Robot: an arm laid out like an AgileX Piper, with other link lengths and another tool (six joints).
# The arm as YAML. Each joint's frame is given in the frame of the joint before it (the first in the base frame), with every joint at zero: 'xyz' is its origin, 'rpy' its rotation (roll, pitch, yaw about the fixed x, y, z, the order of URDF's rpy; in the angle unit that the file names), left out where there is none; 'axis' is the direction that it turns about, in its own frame. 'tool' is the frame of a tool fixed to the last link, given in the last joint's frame.
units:
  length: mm
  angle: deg
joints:
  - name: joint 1
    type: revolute
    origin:
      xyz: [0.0, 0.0, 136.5]
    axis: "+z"
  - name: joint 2
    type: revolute
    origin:
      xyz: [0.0, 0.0, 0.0]
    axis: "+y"
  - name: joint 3
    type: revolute
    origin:
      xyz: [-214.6, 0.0, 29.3]
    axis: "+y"
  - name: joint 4
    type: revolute
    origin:
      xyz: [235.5, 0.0, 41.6]
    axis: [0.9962, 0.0, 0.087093]
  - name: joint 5
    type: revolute
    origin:
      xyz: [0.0, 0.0, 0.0]
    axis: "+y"
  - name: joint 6
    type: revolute
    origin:
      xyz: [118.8, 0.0, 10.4]
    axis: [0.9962, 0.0, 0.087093]
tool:
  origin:
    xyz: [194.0, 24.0, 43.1]
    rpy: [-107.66, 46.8, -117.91]
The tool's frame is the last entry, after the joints.
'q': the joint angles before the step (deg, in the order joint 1, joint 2, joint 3, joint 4, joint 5, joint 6). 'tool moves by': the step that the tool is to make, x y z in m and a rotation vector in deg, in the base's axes. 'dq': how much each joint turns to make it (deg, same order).
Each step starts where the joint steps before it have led.
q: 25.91 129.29 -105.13 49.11 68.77 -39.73
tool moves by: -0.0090 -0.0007 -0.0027 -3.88 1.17 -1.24
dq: 2.23 -1.98 0.26 -4.09 0.00 6.63
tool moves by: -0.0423 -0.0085 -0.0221 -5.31 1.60 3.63
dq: 3.74 -3.08 5.90 -4.26 -0.01 1.93
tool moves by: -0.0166 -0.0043 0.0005 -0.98 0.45 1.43
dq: 1.00 -2.33 2.92 -0.72 0.37 0.06
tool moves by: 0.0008 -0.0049 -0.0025 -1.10 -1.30 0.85
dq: 0.24 -0.49 0.00 -1.74 0.00 0.00
